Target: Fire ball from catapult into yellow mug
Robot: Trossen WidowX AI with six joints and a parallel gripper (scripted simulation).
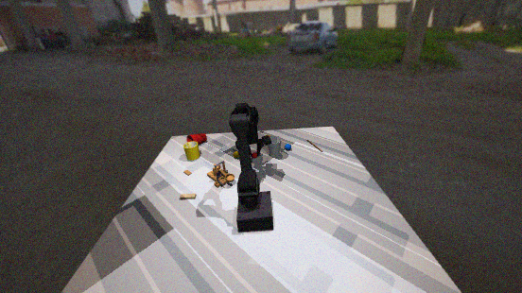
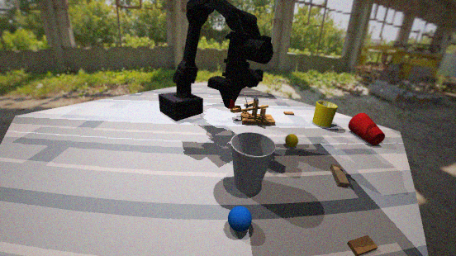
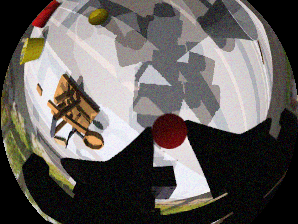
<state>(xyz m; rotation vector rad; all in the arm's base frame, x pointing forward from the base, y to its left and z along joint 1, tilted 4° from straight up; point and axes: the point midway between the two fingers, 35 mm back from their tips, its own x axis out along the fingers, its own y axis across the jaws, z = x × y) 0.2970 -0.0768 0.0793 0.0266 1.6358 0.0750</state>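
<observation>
My gripper tip is 20 mm past the catapult, 190 mm to the right of it and 70 mm above it. Also, from my gripper tip: small red ball 10 mm above; then yellow ball 200 mm ahead, 90 mm to the left, 100 mm below; then grey cup 160 mm ahead, 150 mm to the right, 90 mm below.
</observation>
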